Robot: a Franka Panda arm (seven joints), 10 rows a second.
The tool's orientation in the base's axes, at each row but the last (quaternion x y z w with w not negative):
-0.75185, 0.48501, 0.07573, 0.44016
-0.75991, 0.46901, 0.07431, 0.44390
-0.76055, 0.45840, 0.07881, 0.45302
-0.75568, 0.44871, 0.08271, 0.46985
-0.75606, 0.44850, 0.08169, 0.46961
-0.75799, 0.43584, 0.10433, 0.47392
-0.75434, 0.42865, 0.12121, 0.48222
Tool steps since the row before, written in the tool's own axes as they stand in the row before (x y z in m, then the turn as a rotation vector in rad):
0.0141, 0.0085, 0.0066, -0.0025, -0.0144, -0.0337
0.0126, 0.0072, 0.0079, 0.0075, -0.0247, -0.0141
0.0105, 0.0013, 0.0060, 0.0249, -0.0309, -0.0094
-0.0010, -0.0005, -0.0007, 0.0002, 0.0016, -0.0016
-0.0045, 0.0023, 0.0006, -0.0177, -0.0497, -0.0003
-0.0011, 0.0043, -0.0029, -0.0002, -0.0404, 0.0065
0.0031, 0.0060, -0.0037, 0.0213, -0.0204, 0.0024
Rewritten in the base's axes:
0.0026, -0.0057, -0.0166, -0.0004, -0.0211, 0.0301
0.0037, -0.0035, -0.0157, 0.0191, -0.0112, 0.0194
0.0067, -0.0022, -0.0099, 0.0351, -0.0175, 0.0112
-0.0004, 0.0001, 0.0012, -0.0016, -0.0016, -0.0003
-0.0042, 0.0028, 0.0007, 0.0271, 0.0182, 0.0415
-0.0047, -0.0025, -0.0005, 0.0322, 0.0123, 0.0220
-0.0036, -0.0057, -0.0037, 0.0290, -0.0059, -0.0012

